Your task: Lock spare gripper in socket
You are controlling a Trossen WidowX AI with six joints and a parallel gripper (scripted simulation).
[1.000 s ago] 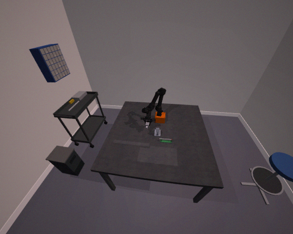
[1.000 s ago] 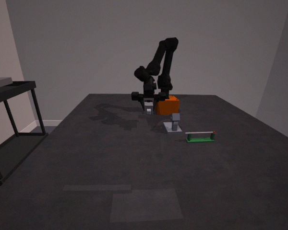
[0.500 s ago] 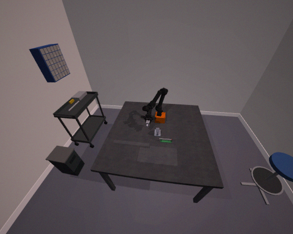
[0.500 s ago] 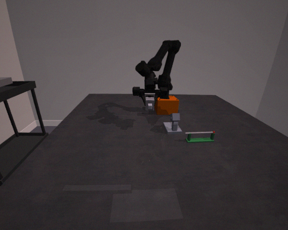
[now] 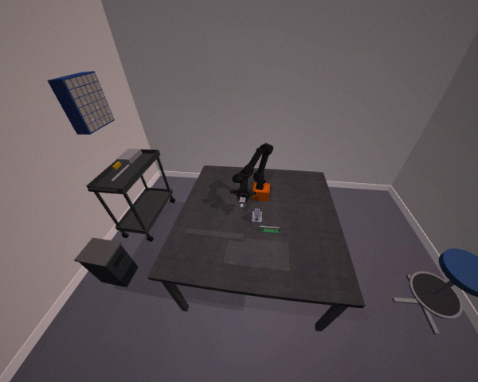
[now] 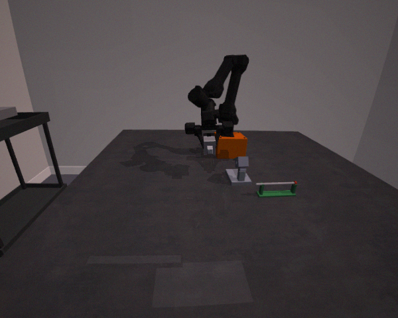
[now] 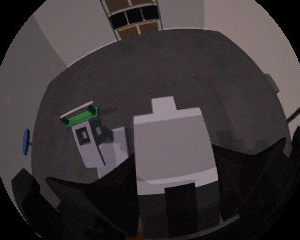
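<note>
Right now the grey mount is 12 cm to the left of my gripper tip, 7 cm below it and 2 cm ahead of it. From my gripper tip the other things lie so: spare gripper: 1 cm behind, 1 cm above; then green cradle: 25 cm to the left, 12 cm ahead, 10 cm below.
</note>
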